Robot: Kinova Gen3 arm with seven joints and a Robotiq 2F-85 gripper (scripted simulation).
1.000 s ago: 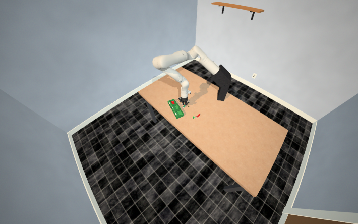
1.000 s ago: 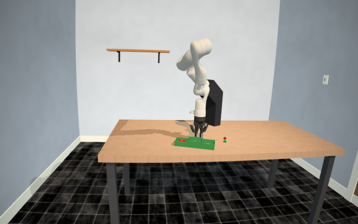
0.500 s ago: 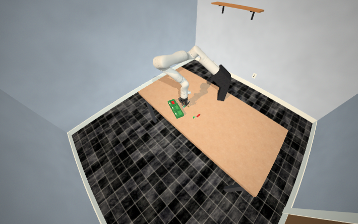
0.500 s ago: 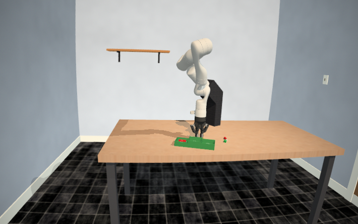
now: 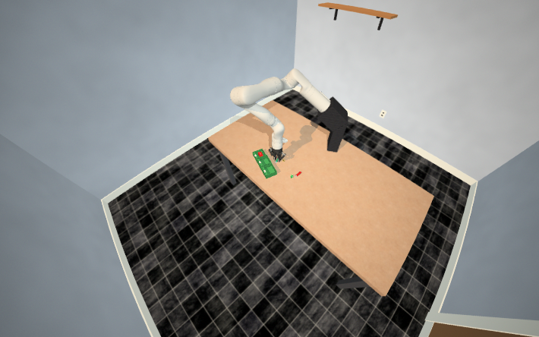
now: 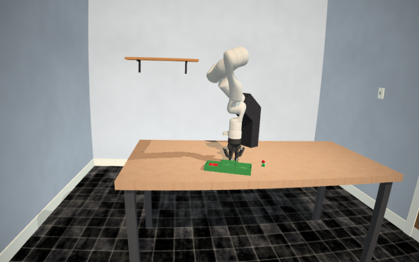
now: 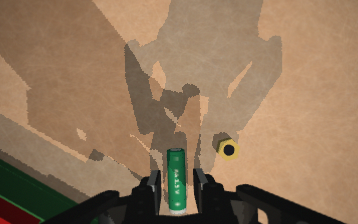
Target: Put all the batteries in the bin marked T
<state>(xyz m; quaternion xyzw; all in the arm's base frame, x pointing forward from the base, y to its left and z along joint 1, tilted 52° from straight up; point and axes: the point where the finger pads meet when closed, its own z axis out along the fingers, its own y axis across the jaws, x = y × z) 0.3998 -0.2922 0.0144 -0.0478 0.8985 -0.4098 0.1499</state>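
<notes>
My hand is 2 cm above the green cylindrical battery. Also, from my hand: joined green bins: 7 cm ahead, 7 cm to the right; then red 9 V battery: 2 cm ahead, 13 cm to the right, 1 cm below; then small yellow nut: 2 cm behind, 4 cm to the left, 2 cm below.
</notes>
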